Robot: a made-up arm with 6 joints. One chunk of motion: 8 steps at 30 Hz.
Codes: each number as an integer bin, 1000 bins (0 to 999) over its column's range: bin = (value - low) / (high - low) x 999, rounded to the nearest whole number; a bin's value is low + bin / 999 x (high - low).
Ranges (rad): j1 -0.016..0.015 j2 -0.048..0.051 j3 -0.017..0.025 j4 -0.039..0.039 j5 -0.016..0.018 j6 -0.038..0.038
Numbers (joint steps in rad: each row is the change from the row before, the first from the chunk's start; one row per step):
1: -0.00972 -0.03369 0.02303 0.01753 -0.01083 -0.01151
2: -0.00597 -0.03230 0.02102 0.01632 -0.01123 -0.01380
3: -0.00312 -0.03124 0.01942 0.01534 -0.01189 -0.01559
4: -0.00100 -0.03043 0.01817 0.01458 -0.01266 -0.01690
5: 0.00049 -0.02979 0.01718 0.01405 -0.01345 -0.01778
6: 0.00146 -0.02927 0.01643 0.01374 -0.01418 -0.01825
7: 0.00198 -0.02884 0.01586 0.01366 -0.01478 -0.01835
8: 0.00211 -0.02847 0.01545 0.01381 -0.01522 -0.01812
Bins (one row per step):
1: 202 144 952 724 152 348
2: 323 158 904 709 140 318
3: 415 169 866 696 121 295
4: 483 177 837 686 98 277
5: 531 184 813 679 75 266
6: 563 189 795 675 53 260
7: 579 193 782 674 36 258
8: 584 197 772 676 23 261

